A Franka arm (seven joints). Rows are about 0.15 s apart.
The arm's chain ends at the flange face. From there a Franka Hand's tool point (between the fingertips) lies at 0.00 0.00 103.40 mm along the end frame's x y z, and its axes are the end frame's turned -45 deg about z.
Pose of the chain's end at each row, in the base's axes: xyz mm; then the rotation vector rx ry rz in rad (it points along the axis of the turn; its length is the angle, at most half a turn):
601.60 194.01 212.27 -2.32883 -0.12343 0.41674
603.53 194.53 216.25 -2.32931 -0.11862 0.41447
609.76 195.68 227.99 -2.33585 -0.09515 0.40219
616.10 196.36 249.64 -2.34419 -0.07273 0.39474
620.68 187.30 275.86 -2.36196 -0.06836 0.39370
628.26 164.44 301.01 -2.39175 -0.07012 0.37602
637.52 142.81 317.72 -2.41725 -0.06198 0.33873
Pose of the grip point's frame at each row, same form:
567.15 263.33 143.71 -2.07148 -0.98955 0.01604
569.39 263.95 147.65 -2.07406 -0.98551 0.01392
577.21 265.31 158.83 -2.09053 -0.96740 0.00395
584.78 265.91 179.83 -2.10747 -0.95054 -0.00056
589.62 255.66 204.77 -2.12491 -0.95309 0.00489
598.51 230.91 227.60 -2.15315 -0.96673 -0.00119
610.77 208.11 242.14 -2.18449 -0.97117 -0.02778

